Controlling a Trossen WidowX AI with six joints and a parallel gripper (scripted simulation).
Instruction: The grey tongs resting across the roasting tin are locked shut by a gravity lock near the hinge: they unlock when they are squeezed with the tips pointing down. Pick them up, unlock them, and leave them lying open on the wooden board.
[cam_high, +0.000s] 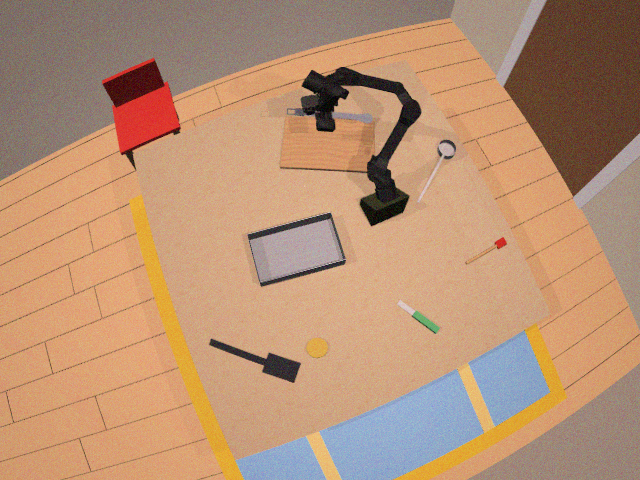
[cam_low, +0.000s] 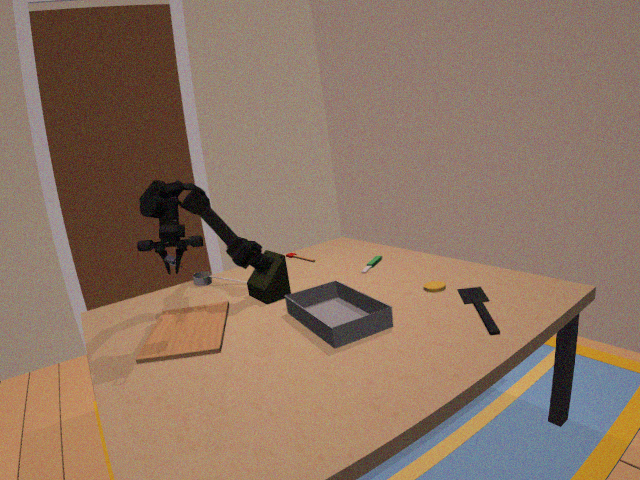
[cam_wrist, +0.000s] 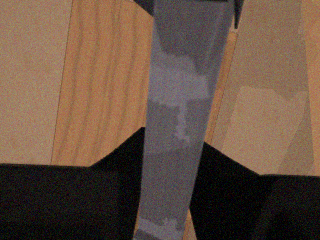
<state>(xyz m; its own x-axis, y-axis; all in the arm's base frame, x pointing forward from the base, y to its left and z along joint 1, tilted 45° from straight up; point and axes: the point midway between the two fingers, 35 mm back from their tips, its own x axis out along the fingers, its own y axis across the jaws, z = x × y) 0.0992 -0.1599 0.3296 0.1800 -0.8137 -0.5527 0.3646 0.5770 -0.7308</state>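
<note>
The wooden board is 40 mm behind my gripper tip, 10 mm to the left of it and 190 mm below it. Round my gripper tip: dark roasting tin 260 mm ahead, 360 mm to the left, 170 mm below; red-tipped stick 410 mm behind, 670 mm to the left, 190 mm below; yellow disc 340 mm ahead, 700 mm to the left, 190 mm below.
</note>
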